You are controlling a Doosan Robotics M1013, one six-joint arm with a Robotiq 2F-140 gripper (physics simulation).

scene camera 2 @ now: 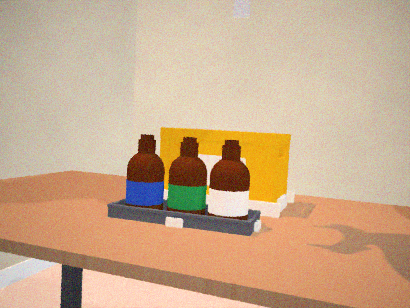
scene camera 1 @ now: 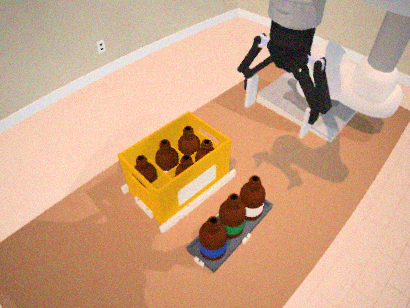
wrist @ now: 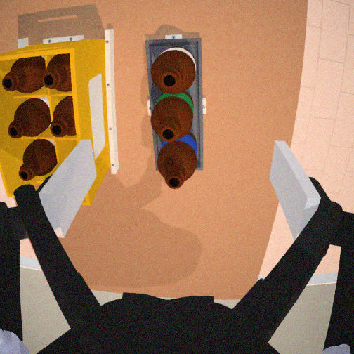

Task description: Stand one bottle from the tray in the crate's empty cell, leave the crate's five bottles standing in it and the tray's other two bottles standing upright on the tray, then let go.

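Places are measured from the arm's base along level axes (x ahead, y up, z right), in centimetres.
Pixels of known places: gripper, between the fingertips: [scene camera 2: 232,6] [scene camera 1: 275,118].
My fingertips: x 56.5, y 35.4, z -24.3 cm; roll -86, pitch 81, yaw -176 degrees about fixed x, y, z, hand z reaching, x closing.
Note:
Ahead of a thing's pixels: the offset from my fingertips to its top centre. "spot": to the spot under its first point.
The yellow crate {dx +10.6, dy -21.5, dz +25.0 cm} [scene camera 1: 222,162] [scene camera 2: 270,165] [wrist: 85,100] holds five brown bottles standing. Its empty cell {spot: dx +15.9, dy -31.5, dz +24.2 cm} [scene camera 1: 164,179] [wrist: 61,147] is at the tray-side corner by the blue-label end; a finger partly hides it in the wrist view. The grey tray [scene camera 1: 266,206] [scene camera 2: 140,215] [wrist: 198,65] bears three upright bottles in a row: white-label bottle {dx -0.2, dy -23.0, dz +3.0 cm} [scene camera 1: 252,195] [scene camera 2: 229,202] [wrist: 172,70], green-label bottle {dx +8.2, dy -23.0, dz +2.1 cm} [scene camera 1: 232,212] [scene camera 2: 187,197] [wrist: 172,117], blue-label bottle {dx +16.6, dy -23.0, dz +0.0 cm} [scene camera 1: 212,237] [scene camera 2: 145,192] [wrist: 176,162]. My gripper [scene camera 1: 278,112] [wrist: 181,158] is wide open and empty, high above the table, toward the arm's base from the tray.
White strips {spot: dx +10.8, dy -36.2, dz +14.6 cm} [scene camera 1: 197,200] [wrist: 111,100] run along the crate's foot, and small white blocks {spot: dx +7.5, dy -37.5, dz -3.8 cm} [scene camera 1: 246,238] [scene camera 2: 174,222] sit against the tray. The crate's walls rise around its bottles. The arm's base plate [scene camera 1: 280,100] is behind the gripper. The table edge [scene camera 2: 200,280] runs beyond the tray.

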